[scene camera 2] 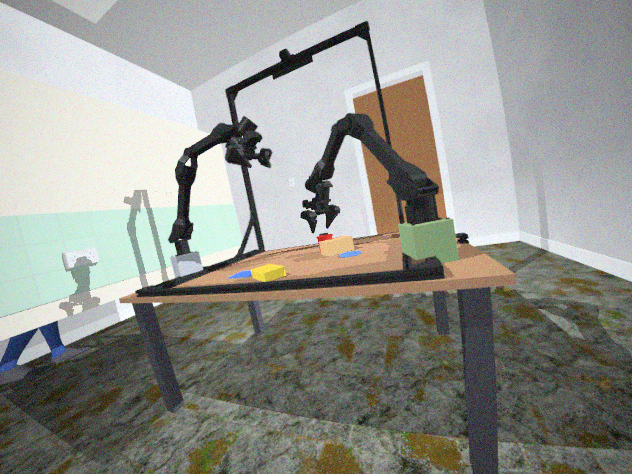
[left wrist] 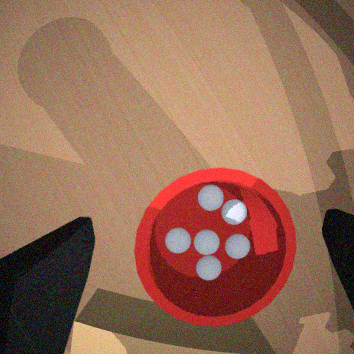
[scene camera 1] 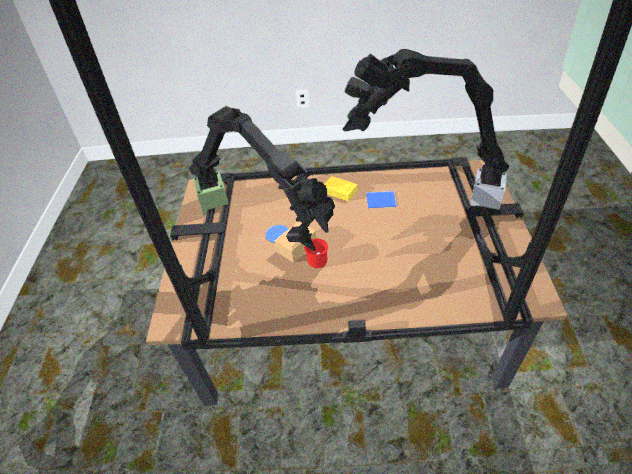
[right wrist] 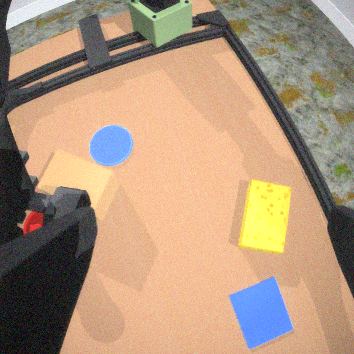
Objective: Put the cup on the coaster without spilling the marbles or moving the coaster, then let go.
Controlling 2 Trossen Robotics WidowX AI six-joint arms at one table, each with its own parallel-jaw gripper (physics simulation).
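Seen in the pictures: left gripper, fingertip midpoint: [scene camera 2: 320,230] [left wrist: 212,226] [scene camera 1: 320,241]; right gripper, fingertip midpoint: [scene camera 2: 261,167] [scene camera 1: 347,122] [right wrist: 217,219]; left arm's base at its link origin: [scene camera 2: 423,221] [scene camera 1: 208,182] [right wrist: 158,0]; right arm's base at its link origin: [scene camera 2: 184,254] [scene camera 1: 491,179].
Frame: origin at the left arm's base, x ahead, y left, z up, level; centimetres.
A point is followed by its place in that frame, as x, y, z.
Note:
The red cup [scene camera 1: 317,258] {25.8, -45.2, -4.8} [scene camera 2: 325,237] {26.2, -38.9, -3.5} [left wrist: 214,305] {24.4, -39.8, -4.3} [right wrist: 33,223] {23.9, -43.6, -5.0} stands upright on the table, with several grey marbles [left wrist: 206,242] {26.3, -41.8, -7.6} inside. The round blue coaster [scene camera 1: 276,233] {17.6, -25.0, -9.5} [scene camera 2: 350,254] {18.0, -23.1, -9.5} [right wrist: 111,145] {18.4, -25.0, -9.5} lies flat on the far side of a tan block from the cup. My left gripper [scene camera 1: 320,238] {28.1, -42.6, -0.6} [scene camera 2: 321,229] {28.1, -42.6, -0.6} [left wrist: 212,226] {28.1, -42.6, -0.6} is open and empty, pointing down above the cup; in the left wrist view the cup's rim lies between its fingers, nearer the right one. My right gripper [scene camera 2: 258,162] {44.0, -26.3, 27.8} [right wrist: 217,219] {44.0, -26.3, 27.8} is open and empty, high above the table.
The tan block [scene camera 1: 288,246] {18.9, -37.4, -4.3} [scene camera 2: 337,245] {21.9, -29.5, -6.4} [left wrist: 96,340] {27.4, -34.0, -4.3} [right wrist: 75,175] {22.0, -33.0, -4.3} stands close beside the cup, between it and the coaster. A yellow sponge [scene camera 1: 340,188] {45.1, -14.3, -6.9} [scene camera 2: 268,272] {43.5, -7.0, -7.2} [right wrist: 265,216] {45.5, -12.9, -7.0} and a flat blue square [scene camera 1: 381,199] {57.6, -23.0, -9.5} [scene camera 2: 240,274] {59.1, -22.4, -9.5} [right wrist: 261,313] {57.5, -22.9, -9.5} lie farther off.

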